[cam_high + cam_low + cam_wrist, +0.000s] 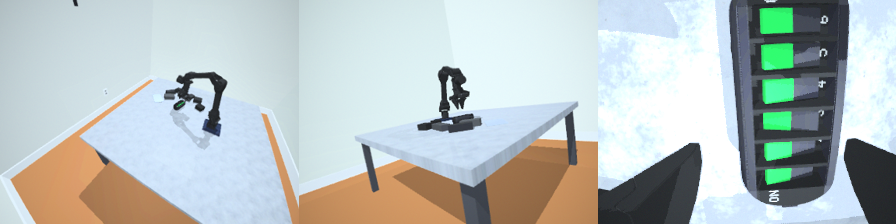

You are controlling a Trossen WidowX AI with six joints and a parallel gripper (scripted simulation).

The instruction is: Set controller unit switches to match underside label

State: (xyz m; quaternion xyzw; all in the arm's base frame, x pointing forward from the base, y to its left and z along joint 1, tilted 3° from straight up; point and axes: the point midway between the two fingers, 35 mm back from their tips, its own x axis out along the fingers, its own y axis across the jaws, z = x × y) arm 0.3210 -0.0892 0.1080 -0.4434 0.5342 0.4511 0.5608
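Now: gripper tip 18 cm short of the block, 9 cm to the left of it and 7 cm above it. From my gripper tip the other things lie so: bar: 20 cm to the right, 7 cm below, 4 cm ahead; white sheet: 28 cm ahead, 9 cm below.
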